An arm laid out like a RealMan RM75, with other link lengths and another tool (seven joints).
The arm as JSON. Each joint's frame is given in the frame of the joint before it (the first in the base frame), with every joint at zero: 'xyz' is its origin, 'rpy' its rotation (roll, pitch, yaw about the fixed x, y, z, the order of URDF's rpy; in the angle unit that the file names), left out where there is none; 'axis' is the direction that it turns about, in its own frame. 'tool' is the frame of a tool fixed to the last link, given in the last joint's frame.
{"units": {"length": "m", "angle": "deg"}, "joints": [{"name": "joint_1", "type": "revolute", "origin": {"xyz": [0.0, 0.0, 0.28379], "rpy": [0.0, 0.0, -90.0]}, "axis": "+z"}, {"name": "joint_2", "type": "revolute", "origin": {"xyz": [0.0, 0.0, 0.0], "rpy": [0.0, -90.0, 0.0]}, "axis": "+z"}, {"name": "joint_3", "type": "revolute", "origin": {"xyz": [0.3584, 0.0, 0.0], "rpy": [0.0, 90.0, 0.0]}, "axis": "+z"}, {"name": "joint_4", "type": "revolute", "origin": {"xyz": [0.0, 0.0, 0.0], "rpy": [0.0, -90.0, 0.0]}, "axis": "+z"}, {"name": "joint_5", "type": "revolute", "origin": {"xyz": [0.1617, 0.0, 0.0], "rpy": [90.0, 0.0, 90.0]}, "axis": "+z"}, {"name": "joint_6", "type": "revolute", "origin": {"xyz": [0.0, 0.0, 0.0], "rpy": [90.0, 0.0, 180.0]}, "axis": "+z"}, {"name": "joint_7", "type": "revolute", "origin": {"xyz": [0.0, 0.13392, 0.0], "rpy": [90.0, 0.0, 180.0]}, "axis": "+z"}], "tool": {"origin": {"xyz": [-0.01, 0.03, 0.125], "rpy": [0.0, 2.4, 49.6]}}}
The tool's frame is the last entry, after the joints.
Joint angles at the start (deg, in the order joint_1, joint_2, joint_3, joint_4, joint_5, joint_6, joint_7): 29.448 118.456 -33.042 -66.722 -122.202 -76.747 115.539
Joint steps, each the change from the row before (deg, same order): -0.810 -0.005 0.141 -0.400 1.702 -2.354 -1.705; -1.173 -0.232 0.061 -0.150 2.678 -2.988 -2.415; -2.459 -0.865 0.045 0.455 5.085 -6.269 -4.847; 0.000 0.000 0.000 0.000 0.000 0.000 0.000; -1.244 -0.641 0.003 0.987 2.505 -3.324 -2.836; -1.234 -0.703 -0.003 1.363 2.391 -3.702 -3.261; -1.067 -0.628 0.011 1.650 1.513 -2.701 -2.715; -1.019 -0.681 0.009 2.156 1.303 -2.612 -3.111; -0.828 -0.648 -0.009 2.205 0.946 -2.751 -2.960; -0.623 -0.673 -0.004 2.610 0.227 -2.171 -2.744; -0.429 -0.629 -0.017 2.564 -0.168 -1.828 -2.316
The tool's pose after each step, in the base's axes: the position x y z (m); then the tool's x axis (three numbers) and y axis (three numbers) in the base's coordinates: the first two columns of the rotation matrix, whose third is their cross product. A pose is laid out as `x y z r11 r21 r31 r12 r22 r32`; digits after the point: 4 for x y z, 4 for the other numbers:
0.2778 0.4551 0.0123 -0.1348 -0.7135 -0.6876 -0.9824 0.0058 0.1866
0.2722 0.4413 0.0121 -0.1042 -0.7320 -0.6733 -0.9793 -0.0427 0.1979
0.2646 0.4110 0.0131 -0.0392 -0.7651 -0.6427 -0.9654 -0.1369 0.2218
0.2646 0.4110 0.0131 -0.0392 -0.7651 -0.6427 -0.9654 -0.1369 0.2218
0.2622 0.3941 0.0138 -0.0037 -0.7801 -0.6256 -0.9538 -0.1853 0.2367
0.2600 0.3752 0.0143 0.0382 -0.7941 -0.6066 -0.9376 -0.2384 0.2532
0.2611 0.3600 0.0145 0.0645 -0.8036 -0.5917 -0.9245 -0.2713 0.2676
0.2631 0.3447 0.0145 0.0908 -0.8109 -0.5781 -0.9098 -0.3036 0.2830
0.2643 0.3294 0.0142 0.1172 -0.8188 -0.5620 -0.8930 -0.3345 0.3010
0.2673 0.3164 0.0132 0.1338 -0.8279 -0.5447 -0.8803 -0.3518 0.3184
0.2703 0.3053 0.0119 0.1443 -0.8379 -0.5264 -0.8697 -0.3611 0.3364

